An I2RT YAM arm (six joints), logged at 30 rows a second.
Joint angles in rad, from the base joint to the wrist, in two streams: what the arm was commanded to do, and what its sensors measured. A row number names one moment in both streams.
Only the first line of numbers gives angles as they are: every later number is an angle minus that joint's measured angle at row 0.
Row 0, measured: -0.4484 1.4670 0.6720 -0.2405 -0.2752 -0.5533
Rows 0 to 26, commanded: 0.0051 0.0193 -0.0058 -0.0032 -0.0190 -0.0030; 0.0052 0.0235 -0.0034 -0.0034 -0.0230 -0.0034; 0.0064 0.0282 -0.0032 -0.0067 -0.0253 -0.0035; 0.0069 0.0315 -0.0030 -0.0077 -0.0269 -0.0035; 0.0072 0.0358 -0.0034 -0.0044 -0.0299 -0.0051; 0.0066 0.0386 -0.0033 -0.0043 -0.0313 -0.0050; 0.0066 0.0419 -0.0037 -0.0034 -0.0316 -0.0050; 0.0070 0.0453 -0.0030 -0.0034 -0.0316 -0.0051; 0.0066 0.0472 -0.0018 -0.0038 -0.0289 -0.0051; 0.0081 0.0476 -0.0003 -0.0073 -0.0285 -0.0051; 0.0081 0.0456 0.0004 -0.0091 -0.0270 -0.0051; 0.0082 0.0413 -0.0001 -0.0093 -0.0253 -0.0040; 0.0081 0.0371 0.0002 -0.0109 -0.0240 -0.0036; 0.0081 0.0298 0.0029 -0.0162 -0.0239 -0.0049; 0.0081 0.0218 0.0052 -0.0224 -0.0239 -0.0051; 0.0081 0.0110 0.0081 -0.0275 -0.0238 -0.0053; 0.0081 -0.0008 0.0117 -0.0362 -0.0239 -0.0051; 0.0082 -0.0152 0.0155 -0.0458 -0.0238 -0.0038; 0.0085 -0.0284 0.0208 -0.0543 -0.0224 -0.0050; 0.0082 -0.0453 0.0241 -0.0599 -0.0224 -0.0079; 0.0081 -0.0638 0.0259 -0.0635 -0.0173 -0.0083; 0.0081 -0.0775 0.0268 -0.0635 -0.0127 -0.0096; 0.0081 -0.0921 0.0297 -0.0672 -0.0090 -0.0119; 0.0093 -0.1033 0.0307 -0.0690 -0.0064 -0.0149; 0.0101 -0.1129 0.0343 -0.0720 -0.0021 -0.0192; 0.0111 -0.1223 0.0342 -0.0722 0.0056 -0.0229; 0.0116 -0.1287 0.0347 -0.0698 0.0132 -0.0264
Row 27, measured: 0.0042 -0.1057 0.0034 -0.0385 0.0034 -0.0046
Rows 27 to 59, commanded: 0.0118 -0.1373 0.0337 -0.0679 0.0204 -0.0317; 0.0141 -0.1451 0.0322 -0.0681 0.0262 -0.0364; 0.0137 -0.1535 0.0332 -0.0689 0.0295 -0.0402; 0.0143 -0.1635 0.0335 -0.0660 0.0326 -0.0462; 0.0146 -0.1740 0.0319 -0.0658 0.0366 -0.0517; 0.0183 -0.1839 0.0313 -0.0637 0.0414 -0.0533; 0.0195 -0.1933 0.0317 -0.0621 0.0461 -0.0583; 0.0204 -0.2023 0.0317 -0.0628 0.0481 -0.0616; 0.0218 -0.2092 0.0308 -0.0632 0.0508 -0.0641; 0.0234 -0.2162 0.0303 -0.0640 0.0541 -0.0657; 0.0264 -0.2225 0.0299 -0.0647 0.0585 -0.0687; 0.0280 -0.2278 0.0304 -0.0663 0.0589 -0.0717; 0.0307 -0.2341 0.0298 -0.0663 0.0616 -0.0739; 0.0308 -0.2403 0.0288 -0.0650 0.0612 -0.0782; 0.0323 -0.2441 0.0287 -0.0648 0.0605 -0.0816; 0.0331 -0.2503 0.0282 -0.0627 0.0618 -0.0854; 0.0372 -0.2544 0.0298 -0.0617 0.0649 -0.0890; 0.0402 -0.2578 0.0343 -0.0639 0.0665 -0.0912; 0.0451 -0.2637 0.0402 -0.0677 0.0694 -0.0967; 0.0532 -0.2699 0.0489 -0.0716 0.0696 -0.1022; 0.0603 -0.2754 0.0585 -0.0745 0.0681 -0.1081; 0.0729 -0.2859 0.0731 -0.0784 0.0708 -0.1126; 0.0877 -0.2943 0.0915 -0.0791 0.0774 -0.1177; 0.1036 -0.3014 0.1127 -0.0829 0.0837 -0.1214; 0.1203 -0.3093 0.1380 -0.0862 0.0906 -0.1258; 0.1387 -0.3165 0.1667 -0.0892 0.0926 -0.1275; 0.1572 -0.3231 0.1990 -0.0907 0.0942 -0.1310; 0.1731 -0.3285 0.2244 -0.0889 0.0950 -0.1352; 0.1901 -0.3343 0.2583 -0.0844 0.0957 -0.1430; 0.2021 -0.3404 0.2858 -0.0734 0.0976 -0.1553; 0.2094 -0.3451 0.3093 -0.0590 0.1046 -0.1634; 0.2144 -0.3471 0.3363 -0.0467 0.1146 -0.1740; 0.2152 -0.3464 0.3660 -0.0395 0.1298 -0.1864
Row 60, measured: 0.1987 -0.3220 0.2823 -0.0752 0.1228 -0.1343
